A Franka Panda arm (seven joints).
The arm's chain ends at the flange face. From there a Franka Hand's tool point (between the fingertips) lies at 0.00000 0.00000 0.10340 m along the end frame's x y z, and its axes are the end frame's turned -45 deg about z.
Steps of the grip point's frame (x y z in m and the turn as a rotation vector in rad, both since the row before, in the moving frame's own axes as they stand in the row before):
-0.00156, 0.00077, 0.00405, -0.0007, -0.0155, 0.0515
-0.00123, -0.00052, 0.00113, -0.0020, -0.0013, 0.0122
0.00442, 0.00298, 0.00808, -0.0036, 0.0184, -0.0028
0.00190, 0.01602, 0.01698, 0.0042, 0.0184, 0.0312
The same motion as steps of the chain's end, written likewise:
0.00055, 0.00049, 0.00406, -0.0115, -0.0105, 0.0515
-0.00129, 0.00026, 0.00113, -0.0023, 0.0005, 0.0122
0.00363, 0.00007, 0.00810, 0.0105, 0.0156, -0.0028
0.01161, 0.01162, 0.01700, 0.0160, 0.0100, 0.0312

